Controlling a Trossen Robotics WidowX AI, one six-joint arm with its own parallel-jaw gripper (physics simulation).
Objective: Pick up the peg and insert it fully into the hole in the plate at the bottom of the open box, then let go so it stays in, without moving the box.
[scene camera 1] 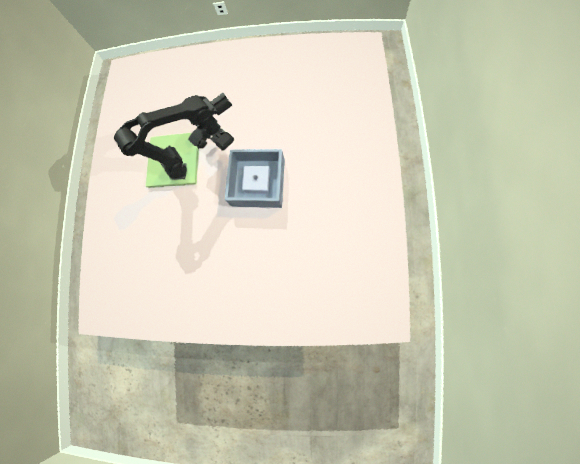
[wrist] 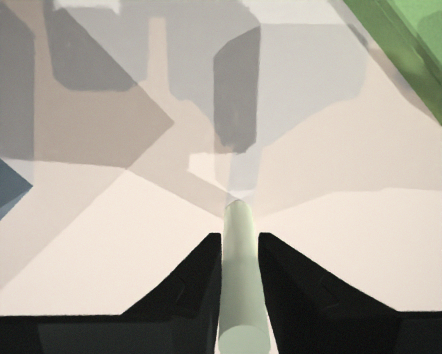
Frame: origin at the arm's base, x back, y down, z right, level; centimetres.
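Seen in the pictures: gripper, between the fingertips: (scene camera 1: 218, 138) (wrist: 239, 244); arm's base, origin of its link: (scene camera 1: 178, 171).
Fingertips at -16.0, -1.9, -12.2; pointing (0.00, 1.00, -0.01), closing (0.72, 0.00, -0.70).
Offsets run from my fingertips to a thing's middle, as dx, dy, dz. "*": to the spot under its first point. Level surfaces: height alone.
The pale green round peg @(-0.5, +0.4, -0.7) (wrist: 239, 295) stands upright between the black fingers in the wrist view, its lower end meeting its shadows at the table. My gripper (scene camera 1: 212, 145) (wrist: 239, 244) is shut on the peg, with a finger on each side. In the scene view the gripper is just left of and behind the open blue-grey box @(-15.7, -0.5, +16.9) (scene camera 1: 254, 203) (wrist: 11, 189), outside its walls; the peg cannot be made out there. The white plate @(-15.7, +0.9, +16.9) (scene camera 1: 248, 185) lies at the bottom of the box, with the dark hole @(* -15.4, -0.1, +16.2) (scene camera 1: 255, 177) at its middle.
The arm's base stands on a green slab (scene camera 1: 157, 177) (wrist: 422, 30), left of the box. The pale pink table top @(dy +4.4) (scene camera 1: 300, 280) bears several overlapping shadows of the arm. The box's near-left walls rise close to the gripper's right side in the scene view.
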